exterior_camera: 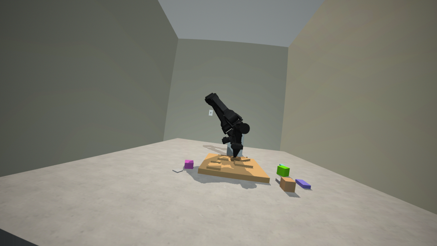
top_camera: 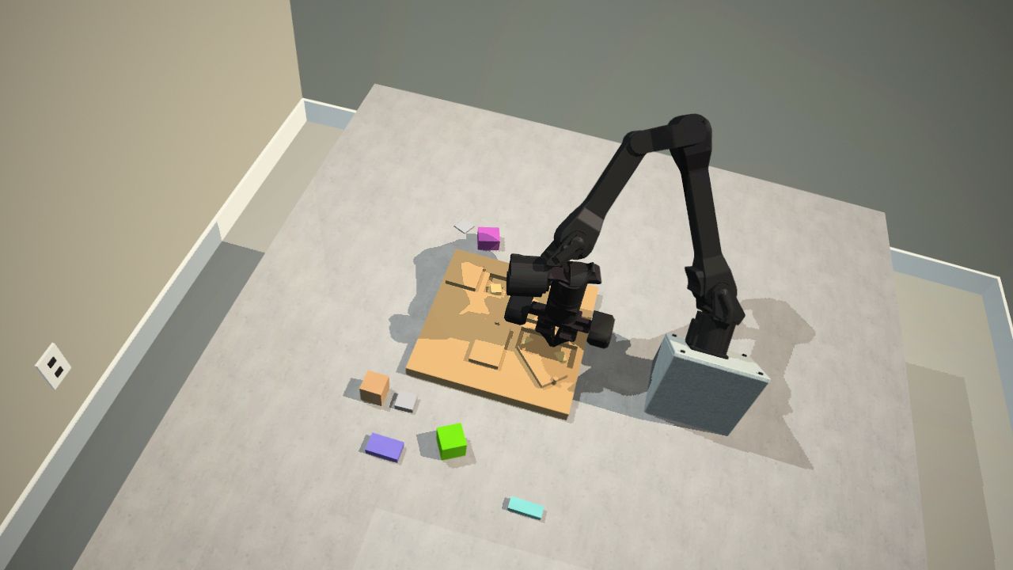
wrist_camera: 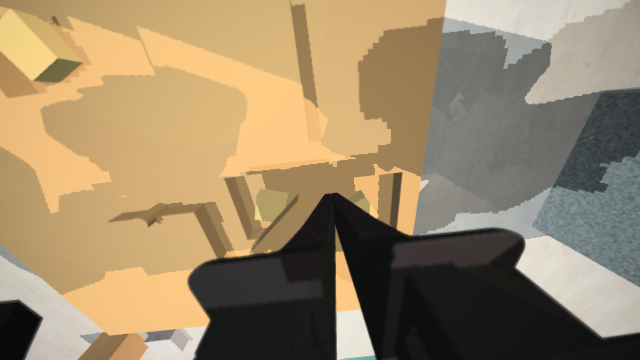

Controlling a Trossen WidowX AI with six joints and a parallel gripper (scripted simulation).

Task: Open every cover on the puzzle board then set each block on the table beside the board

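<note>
Right now my gripper tip is 22 cm short of the grey block, 18 cm to the right of it and 2 cm above it. Round my gripper tip: magenta block 18 cm ahead, 23 cm to the right, 1 cm below; cyan block 2 cm behind, 31 cm to the left, 2 cm below; green block 13 cm ahead, 24 cm to the left.
</note>
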